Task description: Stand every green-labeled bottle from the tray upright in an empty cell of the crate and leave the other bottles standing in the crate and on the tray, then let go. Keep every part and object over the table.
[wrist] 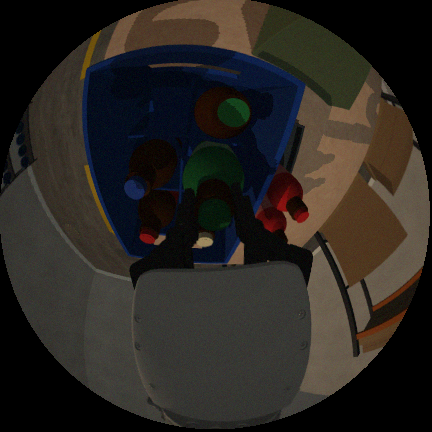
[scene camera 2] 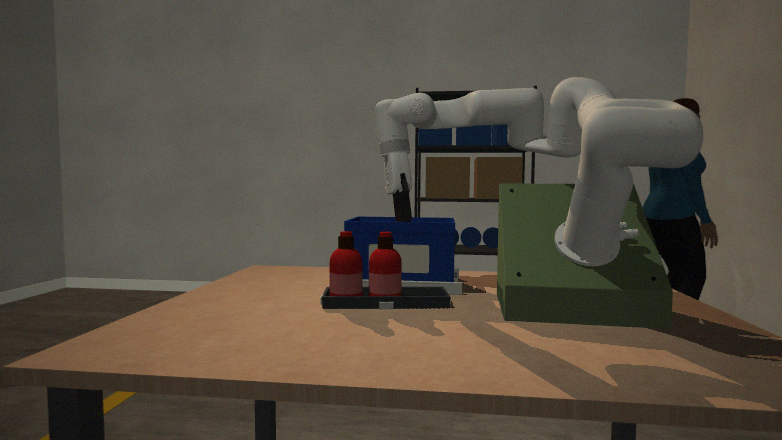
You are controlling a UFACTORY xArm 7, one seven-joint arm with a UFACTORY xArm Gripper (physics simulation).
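Seen in the pictures: gripper, fingertip midpoint: (wrist: 213, 195) (scene camera 2: 403, 220); arm's base at its link origin: (scene camera 2: 586, 242).
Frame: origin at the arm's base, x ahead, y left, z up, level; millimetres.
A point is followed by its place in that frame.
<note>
My gripper (scene camera 2: 403, 218) @[x 373, y -229, z 27 mm] (wrist: 213, 195) @[x 373, y -229, z 27 mm] is shut on the neck of a green bottle (wrist: 212, 165) @[x 348, y -231, z 14 mm], which is down inside the blue crate (scene camera 2: 400, 223) @[x 382, y -178, z 24 mm] (wrist: 85, 115) @[x 282, y -349, z 27 mm]; the crate wall hides this bottle in the scene view. In the wrist view, a brown bottle with a green cap (wrist: 234, 112) @[x 297, y -218, z 15 mm] stands in the crate beyond the held one. A blue-capped bottle (wrist: 152, 160) @[x 356, y -303, z -24 mm] and a red-capped bottle (wrist: 157, 207) @[x 438, y -311, z -30 mm] stand at the left, and a pale cap (wrist: 204, 241) @[x 466, y -234, z 15 mm] shows below the held bottle. Two red bottles (scene camera 2: 346, 273) @[x 501, y -35, z -75 mm] (scene camera 2: 385, 273) @[x 416, y -38, z -75 mm] stand on the black tray (scene camera 2: 426, 300) @[x 327, y -27, z -131 mm].
A green base block (scene camera 2: 585, 300) @[x 32, y 83, z -101 mm] (wrist: 315, 55) carries the arm at the right of the crate on the wooden table (scene camera 2: 246, 339) @[x 648, y 187, z -148 mm]. A shelf rack (scene camera 2: 470, 200) and a person (scene camera 2: 678, 218) are behind.
</note>
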